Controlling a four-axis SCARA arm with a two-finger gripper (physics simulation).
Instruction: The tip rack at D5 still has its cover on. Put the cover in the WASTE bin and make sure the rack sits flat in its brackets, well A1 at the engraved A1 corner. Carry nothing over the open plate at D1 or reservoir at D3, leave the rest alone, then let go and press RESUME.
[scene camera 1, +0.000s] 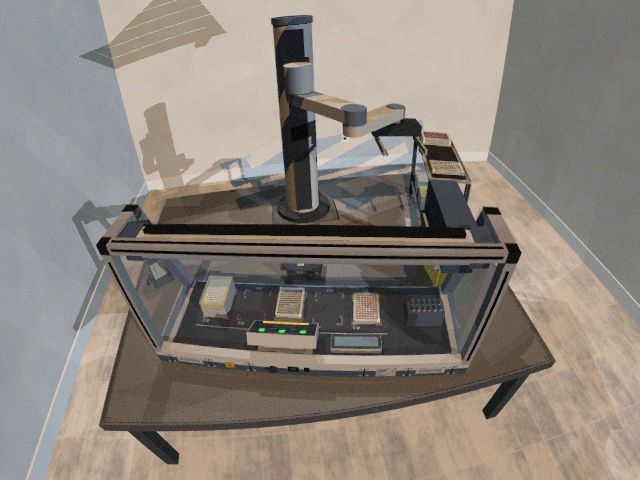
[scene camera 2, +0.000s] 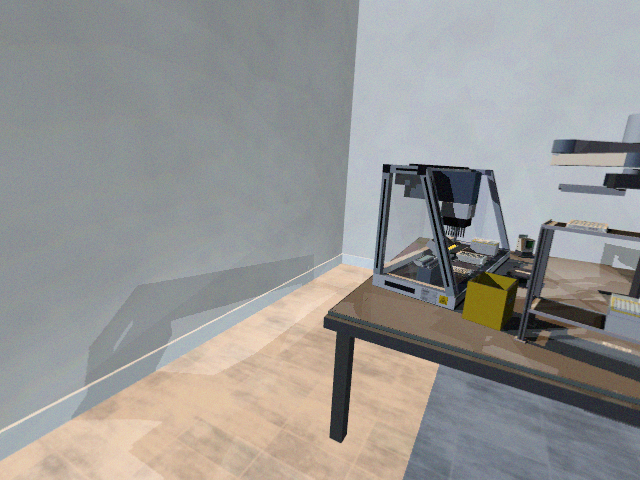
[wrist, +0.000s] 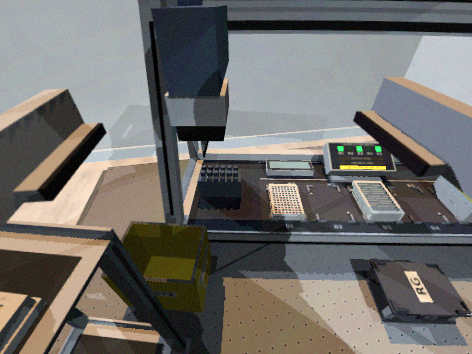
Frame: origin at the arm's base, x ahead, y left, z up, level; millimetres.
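Seen in the pictures: gripper, fingertip midpoint: (scene camera 1: 405, 153) (scene camera 2: 559, 187) (wrist: 233, 104); arm's base, link origin: (scene camera 1: 303, 207).
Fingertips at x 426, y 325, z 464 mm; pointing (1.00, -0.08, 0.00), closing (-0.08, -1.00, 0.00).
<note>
Offsets run from my fingertips to a thing's middle. "spot": to the spot under its first point.
The tip rack (scene camera 1: 217, 296) (scene camera 2: 484, 245) at D5 is a tall pale box with a yellow band; part of it shows at the right edge in the wrist view (wrist: 454, 201). Whether its cover is on is too small to tell. The yellow WASTE bin @[dx +140, dy +124, dz -384 mm] (scene camera 1: 435, 275) (scene camera 2: 490, 303) (wrist: 172, 295) stands outside the frame, beyond the D1 end. The open plate (scene camera 1: 366, 308) (wrist: 286, 201) is at D1 and the reservoir @[dx +242, dy -430, dz -390 mm] (scene camera 1: 290, 302) (wrist: 378, 201) at D3. The control panel (scene camera 1: 282, 335) (wrist: 359, 158) shows green squares and a yellow bar. My gripper (scene camera 1: 402, 146) (wrist: 233, 104) is open and empty, high behind the deck near the shelf stand.
A shelf stand (scene camera 2: 535, 283) (wrist: 142, 290) holding labware is beside the bin. The dark pipetting head (scene camera 1: 448, 204) (scene camera 2: 457, 188) (wrist: 192, 55) hangs at the D1 end, near a dark tube block (scene camera 1: 424, 312) (wrist: 220, 186). A black box marked RG @[dx +20, dy -373, dz -423 mm] (wrist: 440, 290) lies behind the deck. The frame's top beam @[spot: dx +489, dy -370, dz +45 mm] (scene camera 1: 310, 249) spans the deck.
</note>
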